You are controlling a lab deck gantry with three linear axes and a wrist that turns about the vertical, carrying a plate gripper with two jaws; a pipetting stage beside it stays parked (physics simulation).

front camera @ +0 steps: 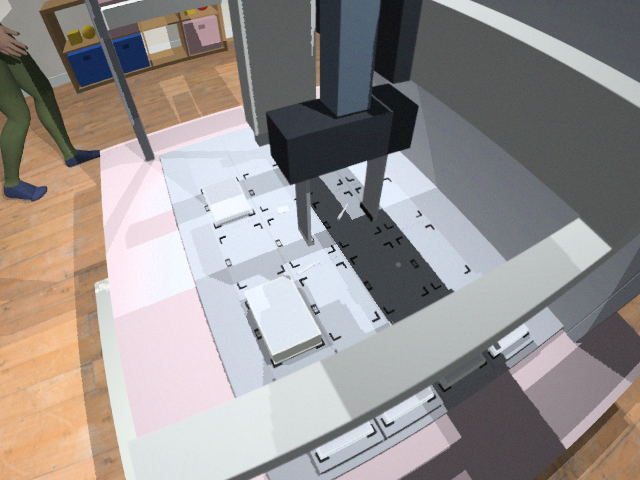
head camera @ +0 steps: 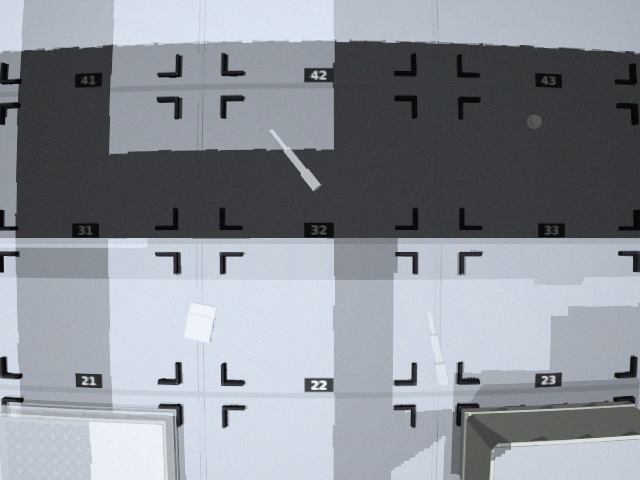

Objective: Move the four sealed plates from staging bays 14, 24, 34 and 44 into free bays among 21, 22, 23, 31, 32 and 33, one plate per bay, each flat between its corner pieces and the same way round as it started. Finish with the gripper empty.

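Pixels of known places: gripper, between the fingertips: (front camera: 338, 224); robot's base, origin of its link: (front camera: 202, 190).
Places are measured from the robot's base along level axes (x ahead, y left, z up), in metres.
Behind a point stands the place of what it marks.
My gripper (front camera: 340, 230) @(x 0.358, y 0.160, z 0.160 m) hangs over the middle of the deck in the front view, jaws wide apart with nothing between them. The four sealed plates lie in the staging bays beyond the front rail, partly hidden: one in bay 14 (front camera: 345, 441) @(x 0.614, y 0.041, z 0.029 m), one in bay 24 (front camera: 408, 406) @(x 0.614, y 0.146, z 0.029 m), one in bay 34 (front camera: 462, 370) @(x 0.611, y 0.252, z 0.029 m), in shadow, and one in bay 44 (front camera: 510, 338) @(x 0.612, y 0.362, z 0.029 m). In the head view the labels 21 (head camera: 88, 380) @(x 0.064, y 0.104, z 0.000 m), 22 (head camera: 318, 384) @(x 0.228, y 0.104, z 0.000 m), 23 (head camera: 547, 379) @(x 0.391, y 0.105, z 0.000 m), 31 (head camera: 85, 230) @(x 0.064, y 0.211, z 0.000 m), 32 (head camera: 318, 230) @(x 0.228, y 0.211, z 0.000 m) and 33 (head camera: 551, 230) @(x 0.392, y 0.211, z 0.000 m) show, with no plates in these bays.
A plate (front camera: 227, 201) @(x 0.080, y 0.043, z 0.014 m) (head camera: 126, 449) @(x 0.098, y 0.063, z 0.014 m) and a tall pale box (front camera: 283, 317) @(x 0.403, y 0.043, z 0.042 m) (head camera: 568, 462) @(x 0.378, y 0.070, z 0.042 m) stand in the first row. A white stick (head camera: 294, 160) @(x 0.212, y 0.257, z 0.005 m) lies in bay 32, a faint disc (head camera: 534, 121) @(x 0.378, y 0.287, z 0.004 m) in 33. A small block (head camera: 200, 322) @(x 0.147, y 0.148, z 0.001 m) lies between 21 and 22, another stick (head camera: 436, 348) @(x 0.308, y 0.131, z 0.005 m) between 22 and 23.
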